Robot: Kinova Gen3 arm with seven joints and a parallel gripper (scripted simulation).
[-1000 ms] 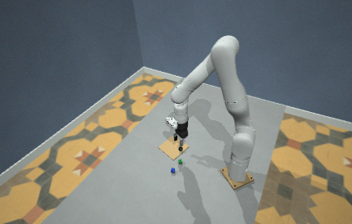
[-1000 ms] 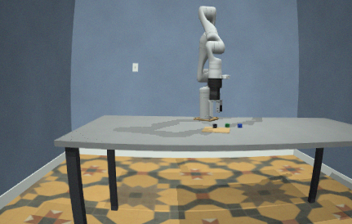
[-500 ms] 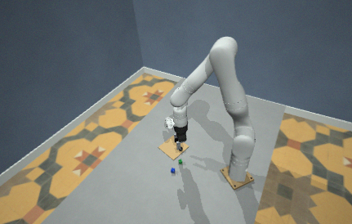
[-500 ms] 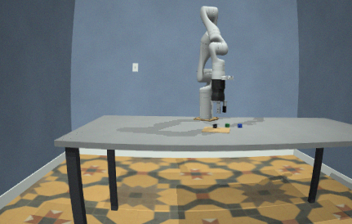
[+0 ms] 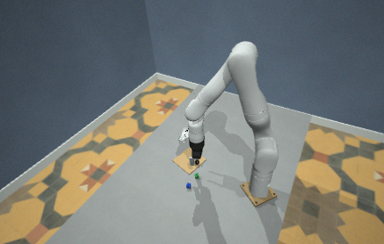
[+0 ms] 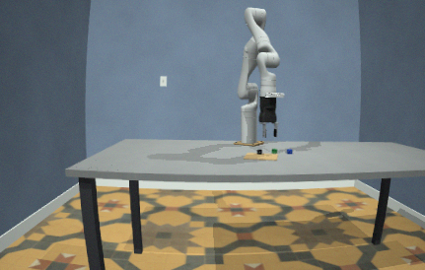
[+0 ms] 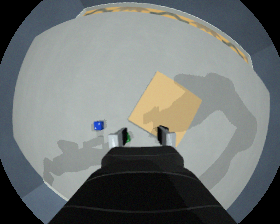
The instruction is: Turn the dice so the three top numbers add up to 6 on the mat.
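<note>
The green die lies 3 cm behind my hand, 4 cm to the left of it and 9 cm below it. Round my hand: black die 5 cm to the right, 8 cm below; blue die 2 cm behind, 11 cm to the left, 9 cm below; tan mat 5 cm ahead, 5 cm to the right, 10 cm below.
</note>
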